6 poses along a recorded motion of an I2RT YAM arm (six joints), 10 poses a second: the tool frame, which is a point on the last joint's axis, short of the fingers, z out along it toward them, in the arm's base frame.
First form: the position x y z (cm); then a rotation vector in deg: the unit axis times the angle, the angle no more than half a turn.
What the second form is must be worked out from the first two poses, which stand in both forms.
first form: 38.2 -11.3 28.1 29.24 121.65 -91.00
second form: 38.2 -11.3 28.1 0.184 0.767 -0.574 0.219
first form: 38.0 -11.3 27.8 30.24 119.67 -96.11
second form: 38.0 -11.3 27.8 0.189 0.749 -0.601 0.204
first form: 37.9 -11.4 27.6 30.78 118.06 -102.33
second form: 37.9 -11.4 27.6 0.190 0.729 -0.632 0.180
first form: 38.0 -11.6 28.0 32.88 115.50 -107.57
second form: 38.0 -11.6 28.0 0.201 0.707 -0.658 0.163
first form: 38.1 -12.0 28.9 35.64 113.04 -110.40
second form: 38.1 -12.0 28.9 0.217 0.689 -0.673 0.157
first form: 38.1 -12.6 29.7 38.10 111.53 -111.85
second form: 38.1 -12.6 29.7 0.232 0.678 -0.680 0.152
